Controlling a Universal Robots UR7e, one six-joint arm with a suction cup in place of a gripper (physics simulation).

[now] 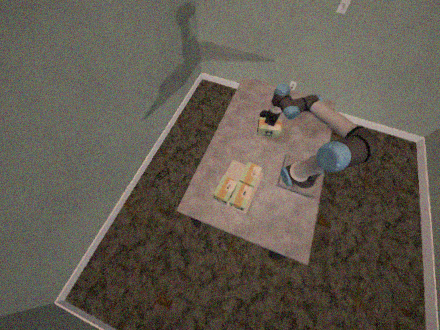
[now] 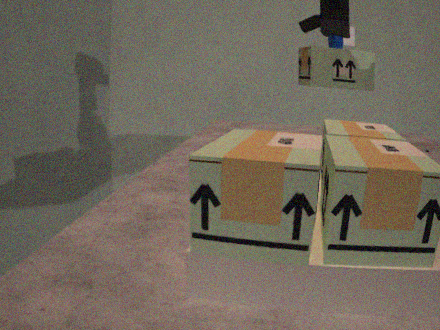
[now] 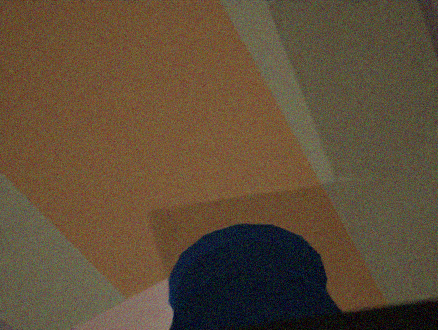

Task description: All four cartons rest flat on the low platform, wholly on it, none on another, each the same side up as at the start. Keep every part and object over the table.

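Frame: origin at the arm's base, x ahead, y left, z up, level; metres.
Seen in the pictures: hand, its tool point: (image 2: 335, 55) (image 3: 241, 254).
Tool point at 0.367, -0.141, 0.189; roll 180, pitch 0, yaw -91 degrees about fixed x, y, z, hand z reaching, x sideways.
A point is followed by its place in that frame, as x, y, z.
My suction gripper (image 1: 272, 122) {0.367, -0.141, 0.189} (image 2: 335, 42) (image 3: 248, 280) is shut on a green carton with orange tape (image 1: 270, 130) {0.344, -0.098, 0.190} (image 2: 336, 68) {0.364, -0.089, 0.158} (image 3: 150, 125) {0.408, -0.130, 0.201}. The carton hangs from the blue cup, roughly level, arrows up, in the air beyond the low platform (image 1: 236, 168) {0.433, 0.171, -0.012} (image 2: 315, 254) {0.356, 0.411, -0.012}. Three cartons rest flat on the platform, arrows up where they show: a near left one (image 1: 226, 190) {0.399, 0.376, 0.072} (image 2: 255, 200) {0.406, 0.438, 0.041}, a near right one (image 1: 243, 196) {0.289, 0.356, 0.074} (image 2: 380, 200) {0.307, 0.425, 0.047}, and one behind the right one (image 1: 251, 174) {0.315, 0.197, 0.074} (image 2: 360, 128) {0.320, 0.202, 0.073}. A narrow gap separates the near two. Bare platform shows at its far left corner.
The table (image 1: 270, 225) {0.053, 0.392, -0.060} (image 2: 100, 280) {0.554, 0.453, -0.060} bears the platform. The arm's base plate (image 1: 300, 191) {-0.020, 0.098, -0.007} stands at the table's right side, with the arm reaching toward the far end. The table's left edge runs past the platform.
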